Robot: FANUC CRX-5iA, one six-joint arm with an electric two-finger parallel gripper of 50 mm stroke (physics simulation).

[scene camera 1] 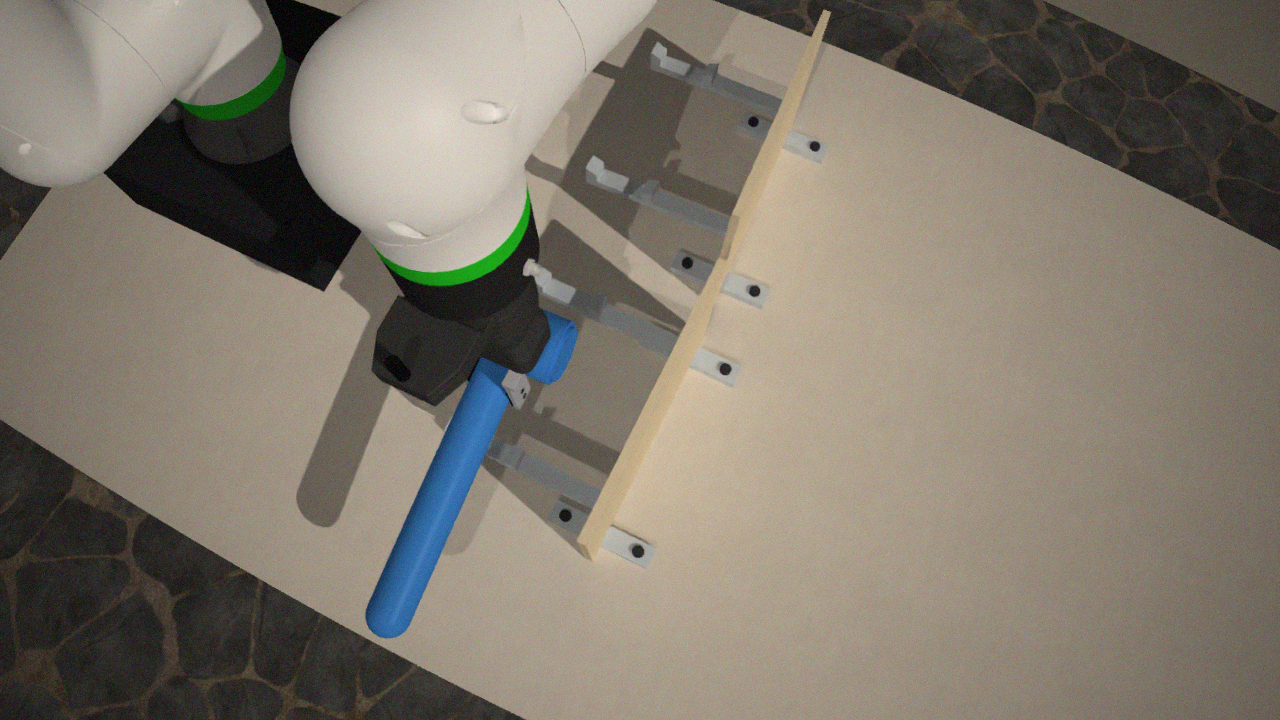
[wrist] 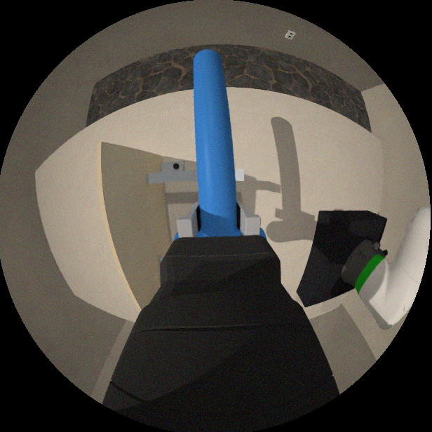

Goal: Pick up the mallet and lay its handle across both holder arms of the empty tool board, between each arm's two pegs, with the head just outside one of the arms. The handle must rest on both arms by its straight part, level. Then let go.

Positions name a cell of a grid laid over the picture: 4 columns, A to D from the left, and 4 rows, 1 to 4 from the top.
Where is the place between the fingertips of my gripper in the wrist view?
C2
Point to a tool board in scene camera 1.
At C1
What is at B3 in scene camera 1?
A blue mallet.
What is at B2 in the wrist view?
A blue mallet.
